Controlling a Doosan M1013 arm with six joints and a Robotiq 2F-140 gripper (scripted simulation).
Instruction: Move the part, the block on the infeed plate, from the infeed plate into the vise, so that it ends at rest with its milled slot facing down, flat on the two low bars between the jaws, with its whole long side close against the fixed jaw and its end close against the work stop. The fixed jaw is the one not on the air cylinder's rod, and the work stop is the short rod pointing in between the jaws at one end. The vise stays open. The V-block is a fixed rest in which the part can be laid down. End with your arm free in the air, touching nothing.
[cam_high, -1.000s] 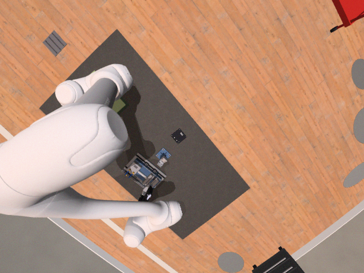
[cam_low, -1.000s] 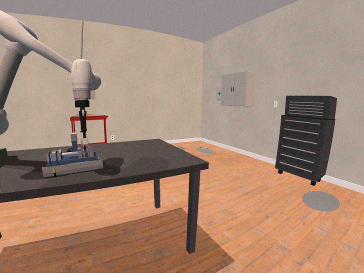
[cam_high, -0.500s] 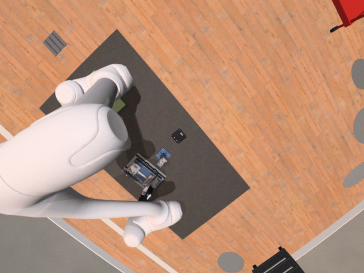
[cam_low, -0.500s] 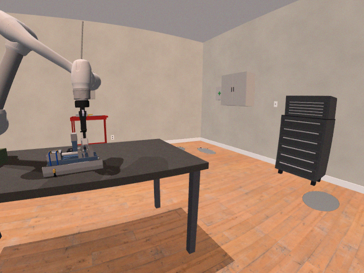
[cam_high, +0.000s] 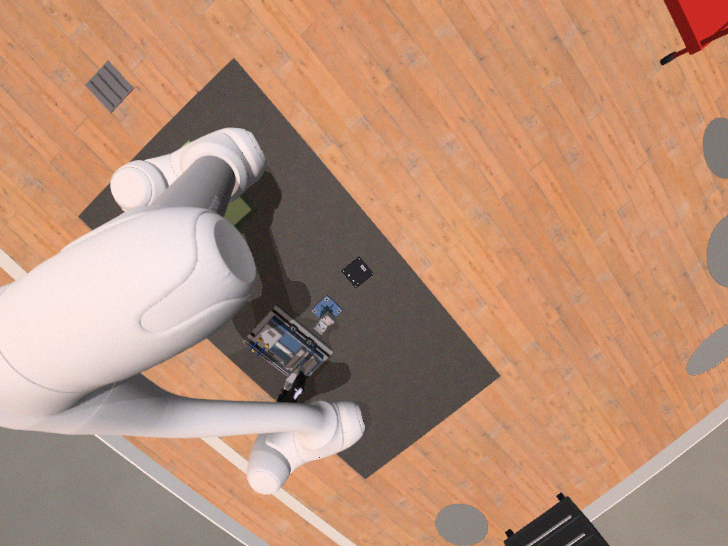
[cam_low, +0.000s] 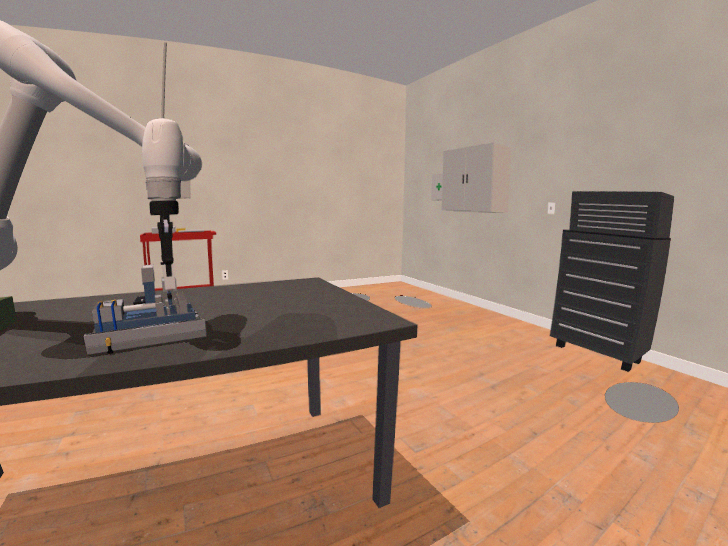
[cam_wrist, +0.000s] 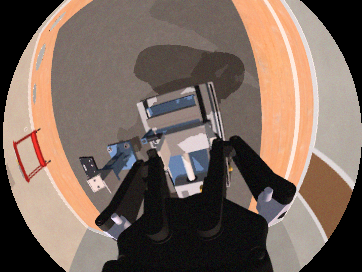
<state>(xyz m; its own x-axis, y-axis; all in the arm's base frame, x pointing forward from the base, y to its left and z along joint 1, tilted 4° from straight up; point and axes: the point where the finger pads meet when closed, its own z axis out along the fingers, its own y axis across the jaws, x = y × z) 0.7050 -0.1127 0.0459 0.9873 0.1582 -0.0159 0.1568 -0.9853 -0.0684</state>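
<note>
My gripper is now 3 cm above the part. The rest, counted from my hand: black infeed plate: 13 cm behind, 40 cm to the left, 16 cm below.
</note>
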